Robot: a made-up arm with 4 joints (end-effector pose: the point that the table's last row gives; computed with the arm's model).
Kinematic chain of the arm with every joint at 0, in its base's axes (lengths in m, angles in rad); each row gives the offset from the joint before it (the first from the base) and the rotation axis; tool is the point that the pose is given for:
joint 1: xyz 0 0 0.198 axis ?
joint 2: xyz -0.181 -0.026 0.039 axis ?
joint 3: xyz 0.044 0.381 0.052 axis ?
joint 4: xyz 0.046 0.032 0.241 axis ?
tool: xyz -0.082 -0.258 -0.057
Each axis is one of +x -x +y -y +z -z.
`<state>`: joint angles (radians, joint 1 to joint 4).
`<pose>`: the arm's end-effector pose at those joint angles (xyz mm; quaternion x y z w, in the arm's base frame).
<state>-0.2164 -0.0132 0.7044 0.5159</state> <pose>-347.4 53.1 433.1 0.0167 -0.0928 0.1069 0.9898</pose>
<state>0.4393 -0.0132 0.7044 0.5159</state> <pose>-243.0 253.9 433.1 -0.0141 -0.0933 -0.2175 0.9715</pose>
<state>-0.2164 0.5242 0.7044 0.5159</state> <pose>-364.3 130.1 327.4 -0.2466 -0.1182 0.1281 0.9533</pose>
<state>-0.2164 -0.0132 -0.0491 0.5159</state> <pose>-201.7 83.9 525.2 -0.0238 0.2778 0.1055 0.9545</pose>
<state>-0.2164 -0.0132 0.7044 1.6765</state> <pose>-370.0 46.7 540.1 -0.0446 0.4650 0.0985 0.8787</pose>
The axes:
joint 1: -z
joint 2: -x
joint 3: -y
joint 4: +y

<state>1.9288 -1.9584 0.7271 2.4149</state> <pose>-274.8 433.6 247.9 0.6568 -0.2158 0.0490 0.7209</pose>
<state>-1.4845 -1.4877 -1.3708 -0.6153</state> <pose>82.9 2.4 397.2 0.2804 0.6254 0.6464 0.3352</pose>
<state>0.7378 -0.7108 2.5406 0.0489</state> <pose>-40.1 270.3 243.4 -0.2167 -0.8687 -0.4155 0.1603</pose>
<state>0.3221 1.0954 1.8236 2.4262</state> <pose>-432.6 225.3 115.6 -0.4502 0.3298 -0.2833 0.7799</pose>
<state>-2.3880 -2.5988 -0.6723 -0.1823</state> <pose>215.9 156.9 145.6 -0.2834 -0.8930 -0.3278 0.1216</pose>
